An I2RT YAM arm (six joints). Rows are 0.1 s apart.
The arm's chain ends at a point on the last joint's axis. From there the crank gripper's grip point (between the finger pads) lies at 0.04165 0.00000 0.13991 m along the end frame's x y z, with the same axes.
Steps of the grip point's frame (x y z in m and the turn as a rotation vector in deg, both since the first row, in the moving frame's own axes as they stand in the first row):
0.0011, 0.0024, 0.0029, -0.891, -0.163, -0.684
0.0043, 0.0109, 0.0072, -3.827, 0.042, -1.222
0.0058, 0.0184, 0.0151, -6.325, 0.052, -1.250
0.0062, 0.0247, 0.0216, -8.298, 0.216, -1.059
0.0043, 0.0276, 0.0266, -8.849, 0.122, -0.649
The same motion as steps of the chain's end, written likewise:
0.0015, 0.0007, 0.0028, -0.891, -0.163, -0.684
0.0041, 0.0025, 0.0075, -3.827, 0.042, -1.222
0.0055, 0.0039, 0.0159, -6.325, 0.052, -1.250
0.0055, 0.0053, 0.0232, -8.298, 0.216, -1.059
0.0039, 0.0066, 0.0283, -8.849, 0.122, -0.649

